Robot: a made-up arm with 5 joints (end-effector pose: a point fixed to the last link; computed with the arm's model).
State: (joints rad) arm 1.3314 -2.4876 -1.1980 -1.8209 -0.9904
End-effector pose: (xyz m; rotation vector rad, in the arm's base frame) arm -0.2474 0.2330 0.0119 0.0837 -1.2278 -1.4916
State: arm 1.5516 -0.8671 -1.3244 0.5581 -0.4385
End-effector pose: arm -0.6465 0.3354 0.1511 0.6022 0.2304 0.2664
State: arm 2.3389 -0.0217 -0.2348 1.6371 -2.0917
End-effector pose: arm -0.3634 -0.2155 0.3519 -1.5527 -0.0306 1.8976
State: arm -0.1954 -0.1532 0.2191 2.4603 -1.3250
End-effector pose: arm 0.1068 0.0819 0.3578 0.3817 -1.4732 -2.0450
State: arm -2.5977 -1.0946 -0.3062 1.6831 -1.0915
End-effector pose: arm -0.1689 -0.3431 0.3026 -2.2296 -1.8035 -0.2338
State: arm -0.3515 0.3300 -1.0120 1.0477 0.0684
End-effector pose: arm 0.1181 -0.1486 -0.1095 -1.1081 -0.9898 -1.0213
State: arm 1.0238 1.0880 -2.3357 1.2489 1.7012
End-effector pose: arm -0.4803 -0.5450 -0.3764 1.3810 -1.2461 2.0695
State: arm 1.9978 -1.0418 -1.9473 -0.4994 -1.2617
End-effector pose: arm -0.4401 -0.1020 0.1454 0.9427 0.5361 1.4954
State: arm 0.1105 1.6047 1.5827 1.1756 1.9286
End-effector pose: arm -0.7142 0.4101 0.2360 -0.2413 -0.4212 -0.0883
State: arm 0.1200 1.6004 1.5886 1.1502 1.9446
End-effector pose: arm -0.7099 0.4076 0.2304 -0.2460 -0.4420 -0.0932
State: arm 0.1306 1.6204 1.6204 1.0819 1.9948
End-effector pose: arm -0.7015 0.3976 0.1967 -0.2753 -0.5330 -0.1006
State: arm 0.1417 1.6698 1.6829 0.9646 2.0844
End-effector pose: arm -0.6778 0.3797 0.1368 -0.3272 -0.7059 -0.1224
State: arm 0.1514 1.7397 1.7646 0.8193 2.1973
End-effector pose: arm -0.6304 0.3592 0.0750 -0.3820 -0.9279 -0.1710
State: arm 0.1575 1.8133 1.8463 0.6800 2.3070
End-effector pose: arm -0.5712 0.3421 0.0351 -0.4195 -1.1436 -0.2399
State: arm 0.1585 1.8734 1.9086 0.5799 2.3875
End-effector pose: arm -0.5240 0.3309 0.0189 -0.4362 -1.3026 -0.3012
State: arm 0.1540 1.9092 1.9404 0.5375 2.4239
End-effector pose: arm -0.5027 0.3249 0.0121 -0.4432 -1.3810 -0.3275
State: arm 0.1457 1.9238 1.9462 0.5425 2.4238
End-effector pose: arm -0.5028 0.3222 0.0054 -0.4495 -1.3945 -0.3193
